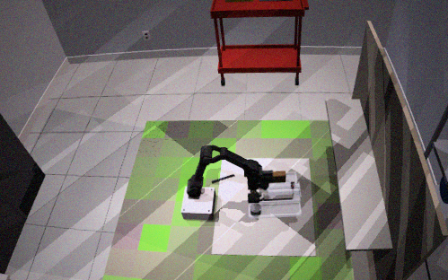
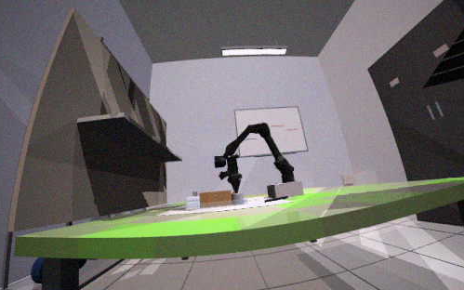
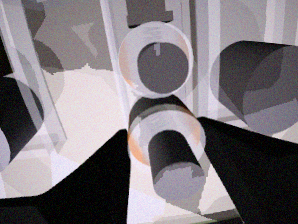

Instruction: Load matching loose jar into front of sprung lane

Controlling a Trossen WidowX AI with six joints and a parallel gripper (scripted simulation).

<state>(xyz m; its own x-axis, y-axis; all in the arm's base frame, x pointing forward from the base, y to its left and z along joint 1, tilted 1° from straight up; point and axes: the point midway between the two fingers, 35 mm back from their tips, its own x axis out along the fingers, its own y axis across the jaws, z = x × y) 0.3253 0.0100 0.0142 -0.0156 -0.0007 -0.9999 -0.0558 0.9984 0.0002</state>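
My gripper tip is now 15 cm short of the clear lane unit, 3 cm to the right of it and 3 cm above it. The rest, counted from my gripper tip: wooden panel (62 cm ahead, 3 cm to the right, 34 cm above); thin black stick (18 cm behind, 15 cm to the left, 5 cm below).
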